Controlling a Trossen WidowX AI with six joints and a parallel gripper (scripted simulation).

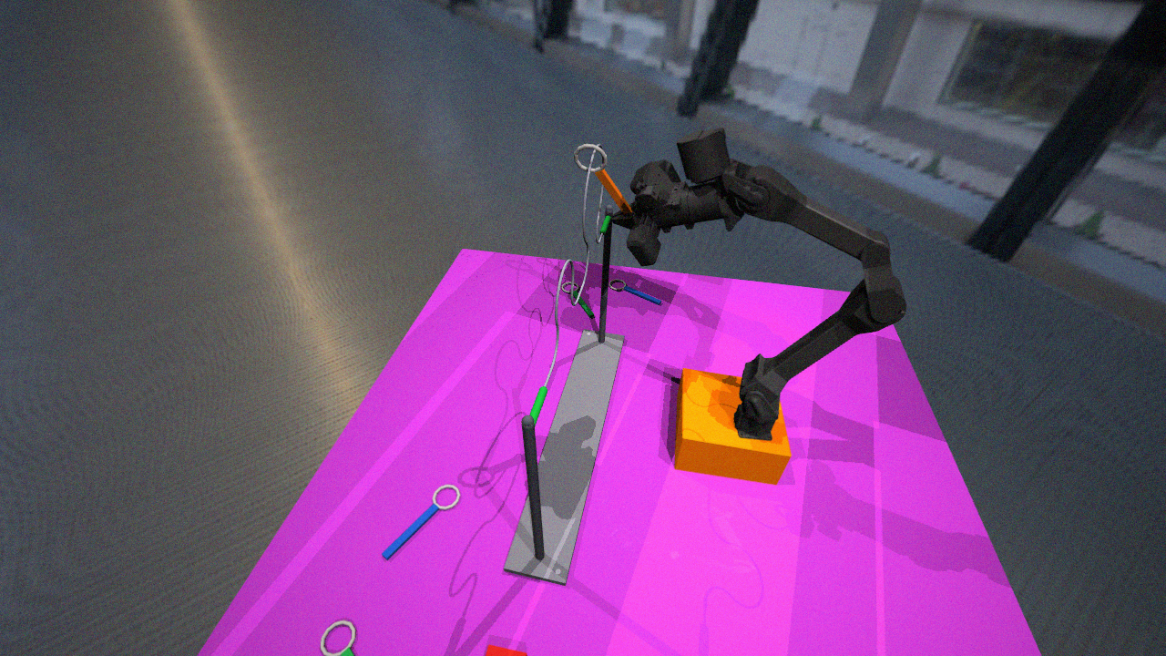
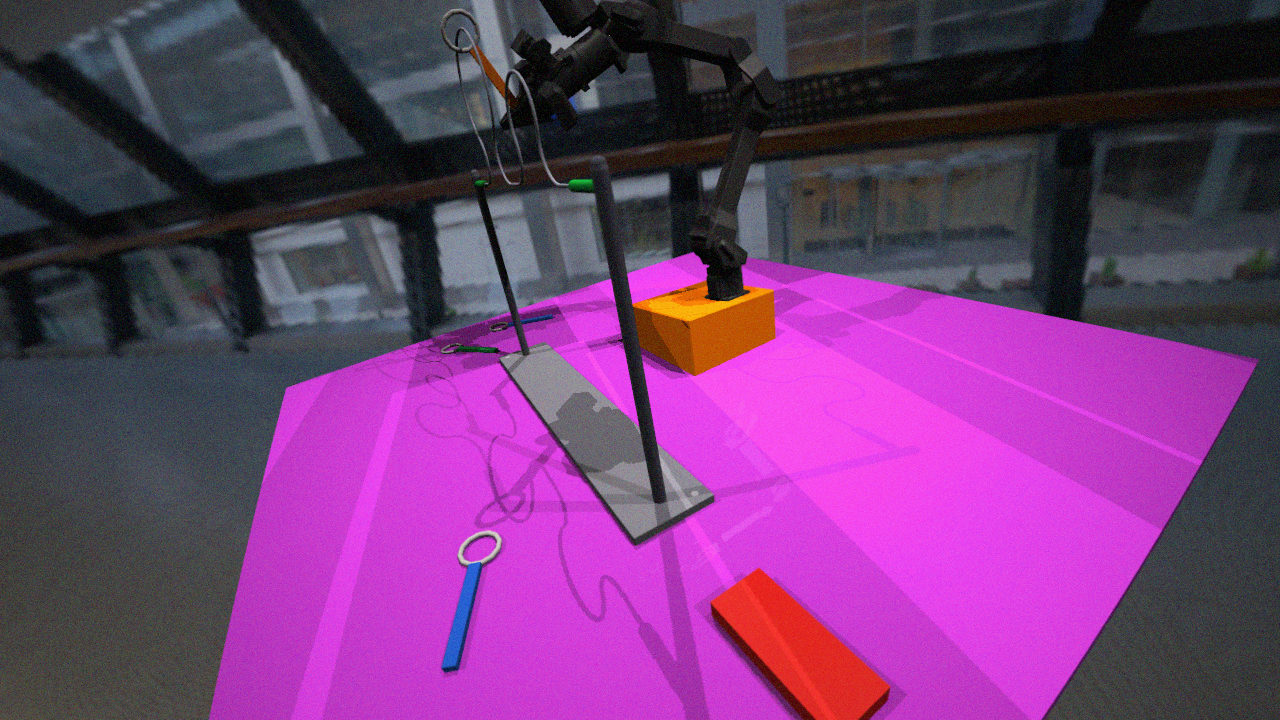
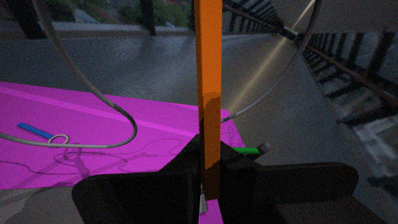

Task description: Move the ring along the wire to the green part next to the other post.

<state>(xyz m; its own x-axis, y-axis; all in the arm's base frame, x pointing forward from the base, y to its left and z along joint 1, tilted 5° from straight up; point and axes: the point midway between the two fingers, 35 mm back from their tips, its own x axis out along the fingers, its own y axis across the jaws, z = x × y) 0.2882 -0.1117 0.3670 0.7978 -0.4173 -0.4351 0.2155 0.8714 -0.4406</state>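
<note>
Right now my gripper tip is 20 mm short of the ring with orange handle, 30 mm to the right of it and 90 mm below it. From my gripper tip the other things lie so: red block: 120 mm ahead, 620 mm to the left, 440 mm below; then ring with blue handle: 310 mm ahead, 340 mm to the left, 450 mm below.
</note>
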